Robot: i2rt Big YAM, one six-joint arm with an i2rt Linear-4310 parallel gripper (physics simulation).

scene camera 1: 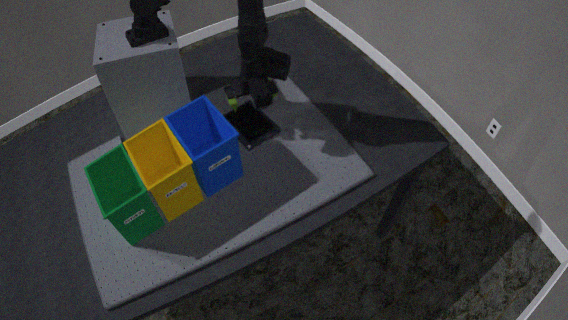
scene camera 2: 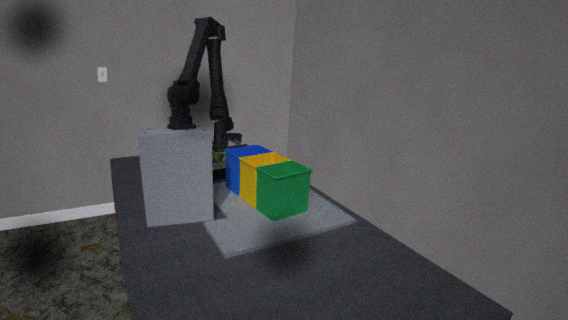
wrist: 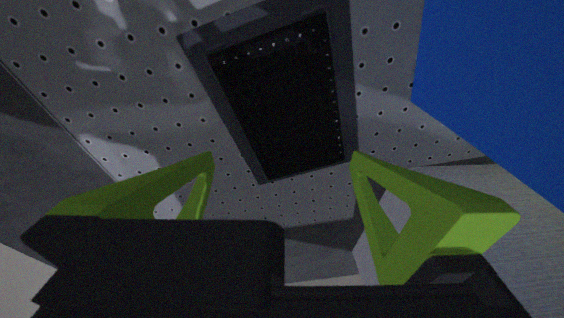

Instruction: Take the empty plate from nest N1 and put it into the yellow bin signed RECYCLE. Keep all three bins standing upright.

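Places are measured from the arm's base along level axes (x ahead, y left, z up), in metres.
Pixels of known places: gripper, between the fingertips: (scene camera 1: 250,107) (scene camera 2: 218,163) (wrist: 282,158); arm's base, origin of its link: (scene camera 1: 146,35) (scene camera 2: 181,128).
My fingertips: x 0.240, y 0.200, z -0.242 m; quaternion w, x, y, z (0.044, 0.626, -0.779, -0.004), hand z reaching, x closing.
For each thing: its top centre in the pictures, then the offset to it from my fingertips. Level surfaces: height alone.
- black rectangular plate, centre of its top: (wrist: 290,120) (scene camera 1: 249,119) (scene camera 2: 220,172) 0.003 m ahead, 0.011 m right, 0.045 m down
- dark nest frame, centre of its top: (wrist: 288,114) (scene camera 1: 249,122) 0.003 m ahead, 0.011 m right, 0.056 m down
- yellow bin, centre of its top: (scene camera 1: 155,151) (scene camera 2: 265,158) 0.076 m ahead, 0.317 m right, 0.109 m up
- blue bin, centre of its top: (scene camera 1: 198,125) (scene camera 2: 248,150) 0.069 m ahead, 0.185 m right, 0.109 m up
- green bin, centre of its top: (scene camera 1: 112,178) (scene camera 2: 284,168) 0.084 m ahead, 0.450 m right, 0.109 m up
- perforated board, height of its surface: 0.071 m down
- dark table, height of its surface: 0.083 m down
A black rectangular plate (scene camera 1: 252,121) (wrist: 282,100) shows inside a dark nest frame (scene camera 1: 264,138) (wrist: 229,113) on the perforated board; no nest number is readable. My gripper (scene camera 1: 253,100) (scene camera 2: 219,158) (wrist: 282,158) is open with nothing between its green fingers. It hangs low, above and toward the back of the nest, and the plate lies beyond the fingertips in the wrist view. The yellow bin (scene camera 1: 181,202) (scene camera 2: 248,182) stands upright between the blue bin (scene camera 1: 220,176) (scene camera 2: 233,172) (wrist: 490,70) and the green bin (scene camera 1: 137,227) (scene camera 2: 282,195), both upright. The signs are blurred.
The blue bin stands close beside the nest. A grey pedestal (scene camera 1: 145,85) (scene camera 2: 177,180) (wrist: 535,250) bears the arm behind the bins. The perforated board (scene camera 1: 120,282) (scene camera 2: 240,242) (wrist: 150,95) lies on the dark table (scene camera 1: 40,225) (scene camera 2: 350,280).
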